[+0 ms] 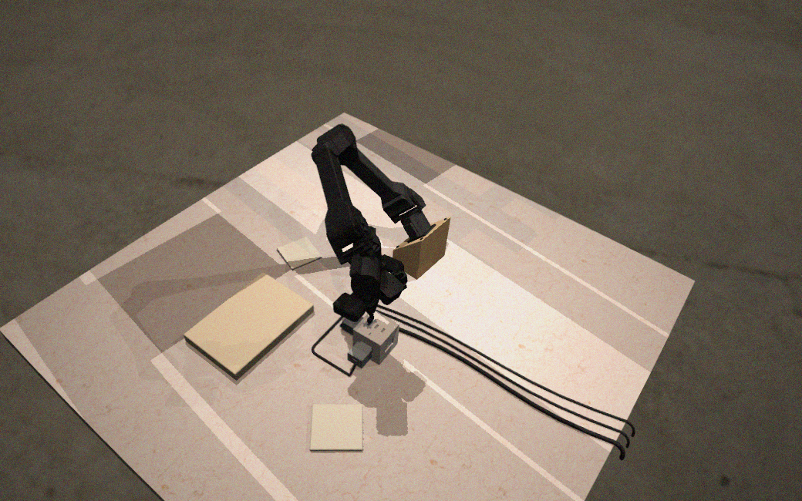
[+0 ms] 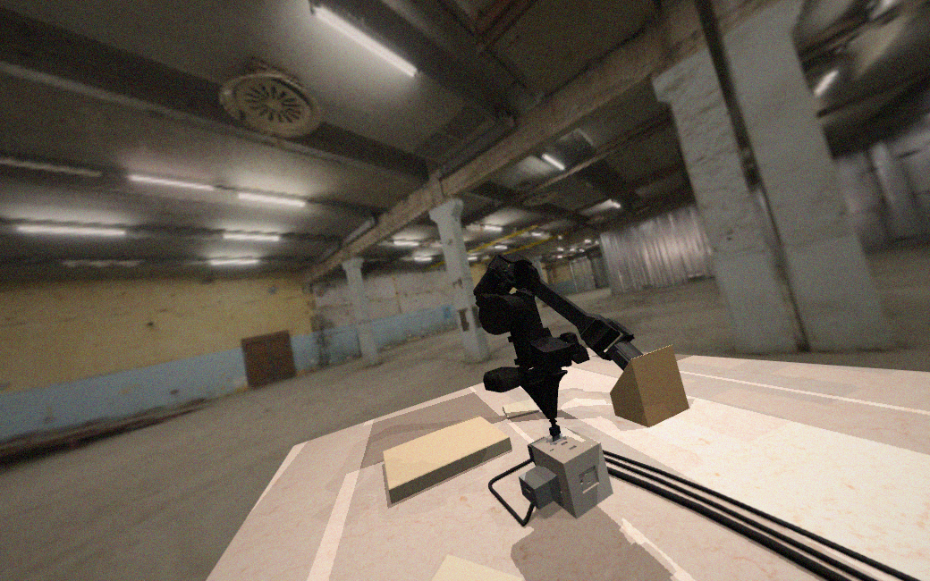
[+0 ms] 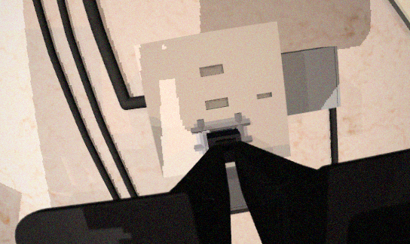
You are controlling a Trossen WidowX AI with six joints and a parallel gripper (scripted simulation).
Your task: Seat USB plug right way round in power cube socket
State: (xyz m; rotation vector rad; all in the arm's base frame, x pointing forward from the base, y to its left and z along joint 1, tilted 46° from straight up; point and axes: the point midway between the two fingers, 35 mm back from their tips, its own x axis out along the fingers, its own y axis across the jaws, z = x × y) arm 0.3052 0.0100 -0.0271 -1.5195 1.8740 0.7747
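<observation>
Right now the black usb plug is 2 cm below my gripper tip. From my gripper tip the other things lie so: usb socket (4 cm below); tan board (11 cm ahead, 27 cm to the right, 10 cm below).
</observation>
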